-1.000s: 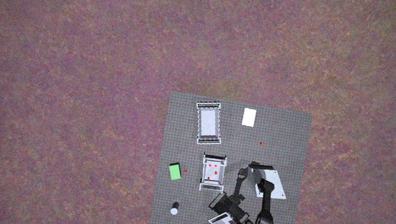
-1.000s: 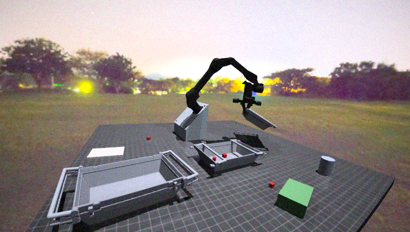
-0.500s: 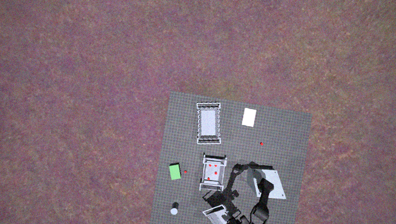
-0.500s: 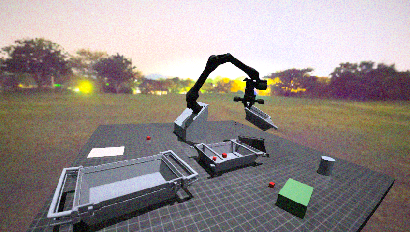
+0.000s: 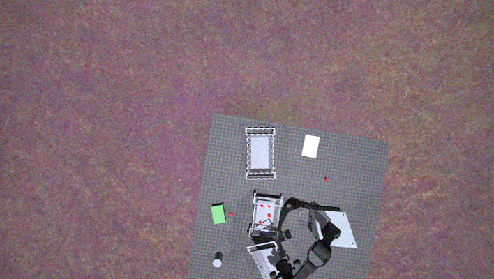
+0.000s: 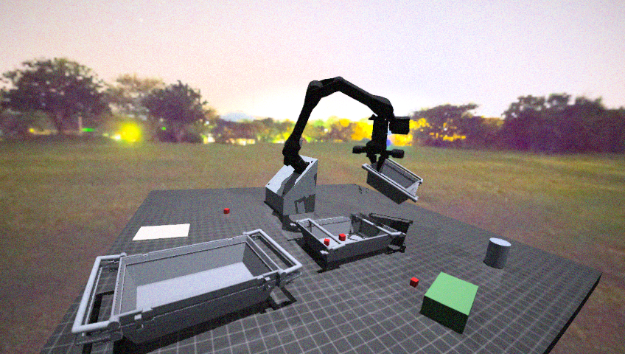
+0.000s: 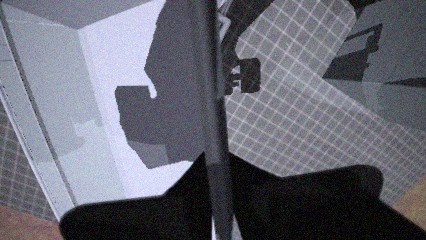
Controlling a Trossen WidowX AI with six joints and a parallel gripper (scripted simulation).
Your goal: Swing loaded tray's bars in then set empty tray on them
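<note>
The grey tray is 70 mm ahead of my gripper tip and 40 mm to the left of it. From my gripper tip the other things lie so: grey cylinder (420 mm ahead, 170 mm below, 110 mm to the left); white slab (710 mm to the right, 200 mm below, 190 mm behind); green block (430 mm ahead, 210 mm to the right, 180 mm below).
</note>
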